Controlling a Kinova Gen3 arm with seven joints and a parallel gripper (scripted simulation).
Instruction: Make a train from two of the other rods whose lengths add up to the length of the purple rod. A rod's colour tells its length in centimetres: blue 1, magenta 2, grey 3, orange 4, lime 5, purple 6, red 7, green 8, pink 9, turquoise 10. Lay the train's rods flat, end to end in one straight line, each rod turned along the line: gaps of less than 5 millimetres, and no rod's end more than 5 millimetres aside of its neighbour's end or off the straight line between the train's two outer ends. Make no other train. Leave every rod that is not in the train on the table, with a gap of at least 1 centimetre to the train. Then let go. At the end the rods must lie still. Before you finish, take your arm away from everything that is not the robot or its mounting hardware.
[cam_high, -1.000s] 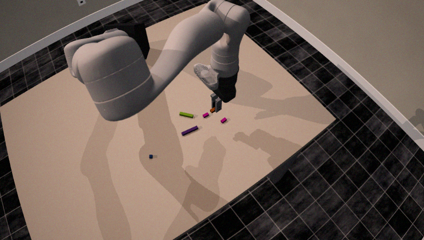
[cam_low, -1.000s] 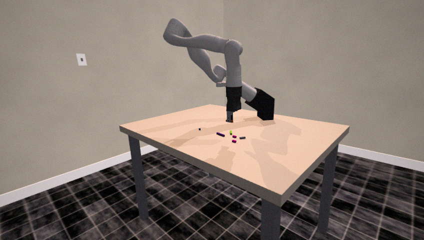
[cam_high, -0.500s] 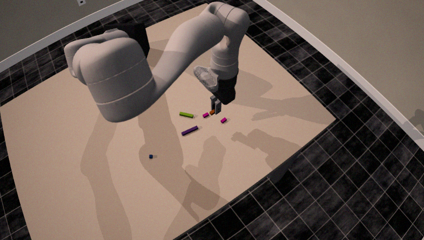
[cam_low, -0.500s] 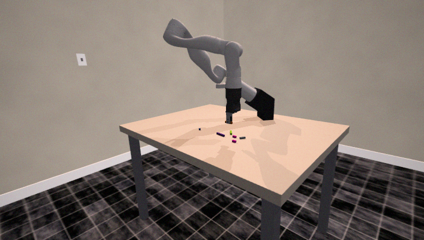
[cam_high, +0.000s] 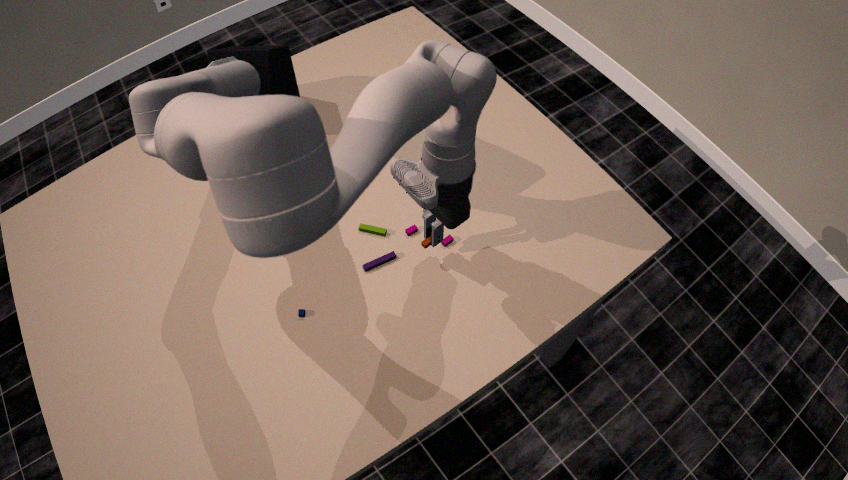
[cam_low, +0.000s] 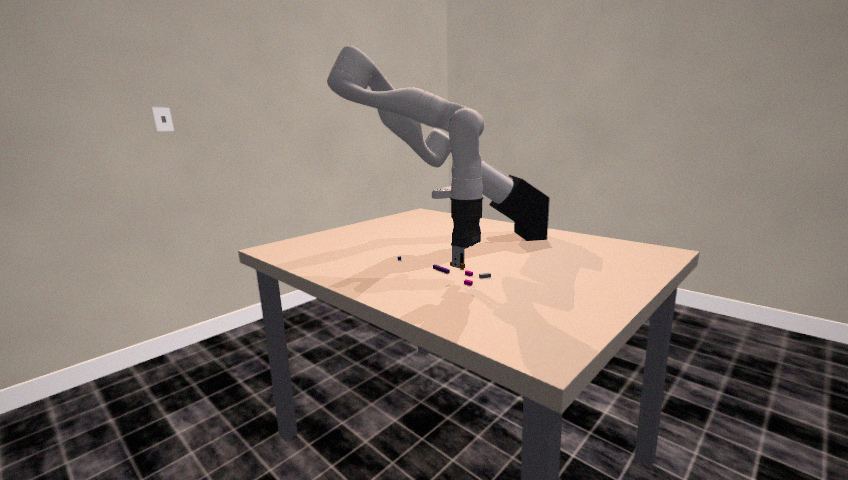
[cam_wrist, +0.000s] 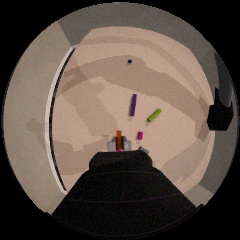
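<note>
The grey rod is 5 cm behind my hand, 6 cm to the left of it and 5 cm below it. Round my hand: lime rod: 11 cm behind, 3 cm to the right, 5 cm below; then purple rod: 6 cm behind, 7 cm to the right, 5 cm below; then orange rod: 1 cm below.
</note>
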